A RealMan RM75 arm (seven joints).
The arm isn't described. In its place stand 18 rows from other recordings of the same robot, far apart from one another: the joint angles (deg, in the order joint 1, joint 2, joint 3, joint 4, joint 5, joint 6, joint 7), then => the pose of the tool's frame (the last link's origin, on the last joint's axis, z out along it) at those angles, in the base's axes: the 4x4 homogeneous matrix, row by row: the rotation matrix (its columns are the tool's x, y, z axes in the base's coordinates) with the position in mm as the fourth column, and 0 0 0 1 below.
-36.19, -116.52, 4.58, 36.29, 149.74, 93.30, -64.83 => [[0.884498 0.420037 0.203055 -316.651], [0.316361 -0.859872 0.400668 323.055], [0.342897 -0.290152 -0.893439 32.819], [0 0 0 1]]
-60.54, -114.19, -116.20, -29.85, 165.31, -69.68, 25.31 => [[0.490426 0.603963 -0.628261 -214.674], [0.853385 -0.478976 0.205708 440.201], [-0.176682 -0.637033 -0.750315 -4.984], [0 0 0 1]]
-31.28, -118.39, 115.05, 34.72, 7.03, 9.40, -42.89 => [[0.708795 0.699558 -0.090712 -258.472], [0.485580 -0.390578 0.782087 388.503], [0.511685 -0.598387 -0.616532 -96.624], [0 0 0 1]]
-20.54, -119.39, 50.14, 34.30, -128.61, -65.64, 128.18 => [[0.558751 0.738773 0.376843 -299.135], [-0.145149 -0.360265 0.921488 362.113], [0.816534 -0.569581 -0.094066 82.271], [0 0 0 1]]
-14.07, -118.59, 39.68, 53.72, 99.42, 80.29, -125.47 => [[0.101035 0.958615 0.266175 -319.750], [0.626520 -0.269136 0.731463 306.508], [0.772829 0.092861 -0.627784 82.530], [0 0 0 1]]
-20.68, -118.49, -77.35, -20.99, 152.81, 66.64, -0.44 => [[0.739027 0.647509 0.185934 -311.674], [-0.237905 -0.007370 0.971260 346.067], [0.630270 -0.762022 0.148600 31.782], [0 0 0 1]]
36.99, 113.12, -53.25, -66.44, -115.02, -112.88, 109.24 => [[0.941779 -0.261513 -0.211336 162.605], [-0.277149 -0.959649 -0.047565 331.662], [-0.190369 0.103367 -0.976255 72.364], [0 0 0 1]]
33.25, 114.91, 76.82, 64.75, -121.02, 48.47, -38.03 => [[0.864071 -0.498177 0.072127 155.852], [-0.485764 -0.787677 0.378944 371.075], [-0.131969 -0.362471 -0.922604 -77.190], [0 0 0 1]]
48.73, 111.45, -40.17, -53.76, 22.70, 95.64, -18.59 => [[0.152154 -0.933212 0.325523 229.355], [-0.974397 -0.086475 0.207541 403.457], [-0.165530 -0.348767 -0.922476 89.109], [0 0 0 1]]
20.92, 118.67, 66.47, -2.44, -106.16, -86.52, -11.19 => [[0.917605 -0.355696 0.177430 411.835], [0.109445 0.655202 0.747484 246.525], [-0.382129 -0.666476 0.640146 112.334], [0 0 0 1]]
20.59, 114.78, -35.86, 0.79, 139.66, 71.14, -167.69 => [[0.759049 -0.649259 0.048040 402.642], [0.003891 0.078313 0.996921 290.409], [-0.651022 -0.756525 0.061969 51.984], [0 0 0 1]]
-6.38, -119.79, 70.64, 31.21, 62.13, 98.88, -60.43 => [[0.427106 0.518484 0.740780 -275.432], [0.149674 -0.848502 0.507584 219.121], [0.891727 -0.105916 -0.440004 -7.974], [0 0 0 1]]
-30.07, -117.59, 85.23, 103.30, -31.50, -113.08, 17.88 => [[0.652186 0.535722 -0.536335 -141.297], [0.689194 -0.713678 0.125200 290.453], [-0.315698 -0.451293 -0.834667 39.180], [0 0 0 1]]
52.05, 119.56, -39.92, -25.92, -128.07, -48.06, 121.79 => [[0.480819 -0.876796 -0.006450 211.956], [-0.701940 -0.389318 0.596416 454.641], [-0.525446 -0.282241 -0.802650 -33.316], [0 0 0 1]]
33.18, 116.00, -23.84, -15.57, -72.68, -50.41, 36.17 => [[0.740305 -0.672055 -0.017028 348.748], [-0.113369 -0.149768 0.982200 398.301], [-0.662643 -0.725198 -0.187064 59.000], [0 0 0 1]]
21.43, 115.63, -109.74, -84.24, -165.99, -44.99, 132.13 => [[0.906165 0.313402 0.283979 173.167], [0.033032 -0.721862 0.691249 362.725], [0.421632 -0.617005 -0.664478 -38.663], [0 0 0 1]]
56.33, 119.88, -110.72, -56.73, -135.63, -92.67, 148.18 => [[0.683745 -0.271668 0.677267 122.136], [-0.227711 -0.961204 -0.155673 310.740], [0.693283 -0.047781 -0.719080 -101.838], [0 0 0 1]]
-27.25, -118.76, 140.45, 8.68, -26.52, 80.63, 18.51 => [[0.820574 -0.006239 0.571507 -259.313], [-0.512167 -0.451819 0.730441 303.824], [0.253660 -0.892088 -0.373946 -57.826], [0 0 0 1]]
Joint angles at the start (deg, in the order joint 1, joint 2, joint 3, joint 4, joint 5, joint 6, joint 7):
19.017, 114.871, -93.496, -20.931, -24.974, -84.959, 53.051
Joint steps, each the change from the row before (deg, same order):
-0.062, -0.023, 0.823, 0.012, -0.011, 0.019, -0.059
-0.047, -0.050, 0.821, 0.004, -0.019, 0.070, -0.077
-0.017, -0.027, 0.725, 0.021, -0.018, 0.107, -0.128
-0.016, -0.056, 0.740, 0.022, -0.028, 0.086, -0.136
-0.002, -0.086, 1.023, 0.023, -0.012, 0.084, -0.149
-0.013, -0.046, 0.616, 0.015, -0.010, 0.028, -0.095
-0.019, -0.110, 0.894, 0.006, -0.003, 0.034, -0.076
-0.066, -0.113, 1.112, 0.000, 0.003, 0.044, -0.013
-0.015, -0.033, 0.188, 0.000, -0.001, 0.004, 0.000
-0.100, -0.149, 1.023, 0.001, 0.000, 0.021, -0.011
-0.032, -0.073, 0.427, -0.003, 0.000, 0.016, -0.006
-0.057, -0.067, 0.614, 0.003, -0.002, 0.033, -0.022
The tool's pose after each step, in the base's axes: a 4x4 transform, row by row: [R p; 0 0 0 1], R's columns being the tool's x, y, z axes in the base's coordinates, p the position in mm. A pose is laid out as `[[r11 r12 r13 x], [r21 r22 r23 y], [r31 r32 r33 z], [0 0 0 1]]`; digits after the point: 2 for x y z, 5 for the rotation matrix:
[[0.38099 -0.64059 -0.66670 266.33], [-0.05787 -0.73619 0.67429 300.73], [-0.92277 -0.21832 -0.31755 1.60], [0 0 0 1]]
[[0.37904 -0.64639 -0.66220 267.72], [-0.04856 -0.72850 0.68332 301.97], [-0.92410 -0.22685 -0.30753 4.37], [0 0 0 1]]
[[0.37818 -0.65144 -0.65773 268.93], [-0.04006 -0.72135 0.69141 303.14], [-0.92486 -0.23513 -0.29890 6.66], [0 0 0 1]]
[[0.37780 -0.65612 -0.65328 270.23], [-0.03108 -0.71416 0.69929 304.32], [-0.92537 -0.24388 -0.29020 9.18], [0 0 0 1]]
[[0.37652 -0.66232 -0.64774 271.88], [-0.01842 -0.70441 0.70956 305.99], [-0.92622 -0.25523 -0.27742 12.83], [0 0 0 1]]
[[0.37565 -0.66595 -0.64452 272.89], [-0.01070 -0.69852 0.71551 306.86], [-0.92670 -0.26189 -0.26952 15.02], [0 0 0 1]]
[[0.37420 -0.67126 -0.63983 274.45], [0.00034 -0.68986 0.72394 308.18], [-0.92735 -0.27112 -0.25792 18.54], [0 0 0 1]]
[[0.37113 -0.67892 -0.63351 276.53], [0.01287 -0.67841 0.73457 309.53], [-0.92849 -0.28078 -0.24304 22.82], [0 0 0 1]]
[[0.37080 -0.68016 -0.63237 276.94], [0.01503 -0.67643 0.73636 309.74], [-0.92859 -0.28255 -0.24060 23.63], [0 0 0 1]]
[[0.36871 -0.68716 -0.62599 279.21], [0.02672 -0.66532 0.74608 310.74], [-0.92916 -0.29181 -0.22695 27.89], [0 0 0 1]]
[[0.36809 -0.68990 -0.62333 280.15], [0.03174 -0.66069 0.74999 311.20], [-0.92925 -0.29585 -0.22129 29.74], [0 0 0 1]]
[[0.36691 -0.69419 -0.61925 281.47], [0.03866 -0.65373 0.75574 311.76], [-0.92945 -0.30123 -0.21302 32.14], [0 0 0 1]]

